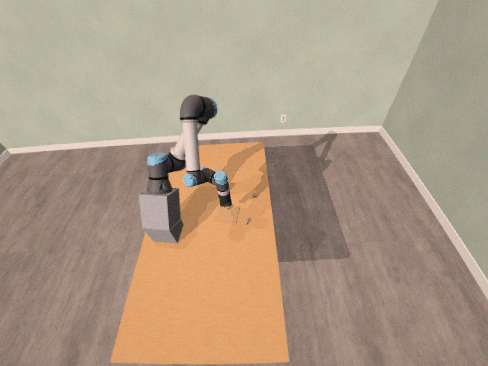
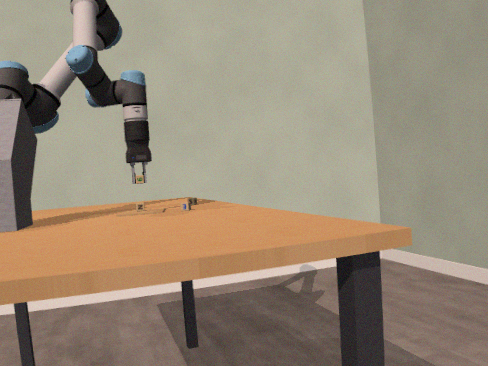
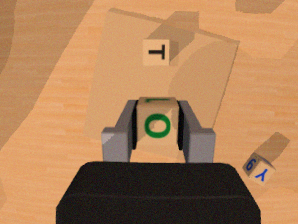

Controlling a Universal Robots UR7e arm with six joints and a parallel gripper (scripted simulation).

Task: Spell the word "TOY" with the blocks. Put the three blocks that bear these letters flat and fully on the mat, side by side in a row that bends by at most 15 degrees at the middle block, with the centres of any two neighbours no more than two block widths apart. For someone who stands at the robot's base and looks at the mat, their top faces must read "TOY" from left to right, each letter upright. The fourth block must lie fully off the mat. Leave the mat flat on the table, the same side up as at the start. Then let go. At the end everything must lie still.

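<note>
The tan mat lies 11 cm below my hand. The rest, counted from my hand: O block (1 cm below); Y block (14 cm ahead, 10 cm below, 6 cm to the right); T block (9 cm below, 4 cm to the left, 1 cm behind).
</note>
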